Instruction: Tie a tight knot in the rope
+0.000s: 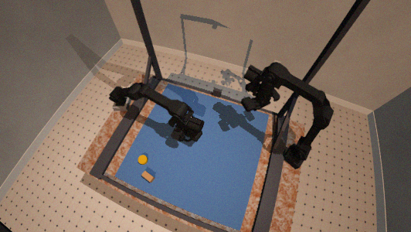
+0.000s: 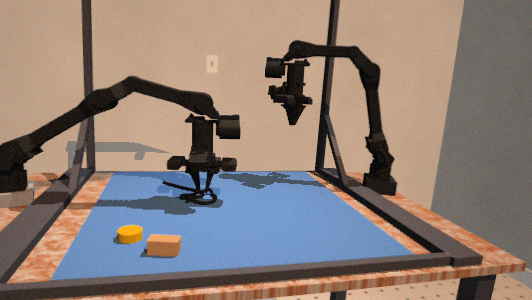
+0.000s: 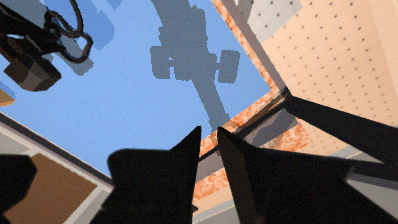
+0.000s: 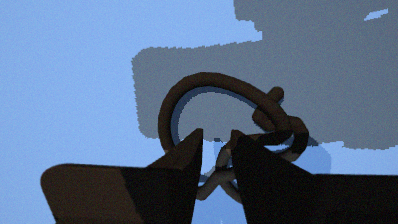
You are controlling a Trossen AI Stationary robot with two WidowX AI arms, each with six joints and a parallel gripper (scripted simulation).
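Right now my right hand is 3 cm short of the blue mat, 7 cm to the right of it and 6 cm above it. Also, from my right hand: yellow disc: 22 cm ahead, 18 cm to the right, 5 cm below; then orange block: 29 cm ahead, 11 cm to the right, 4 cm below.
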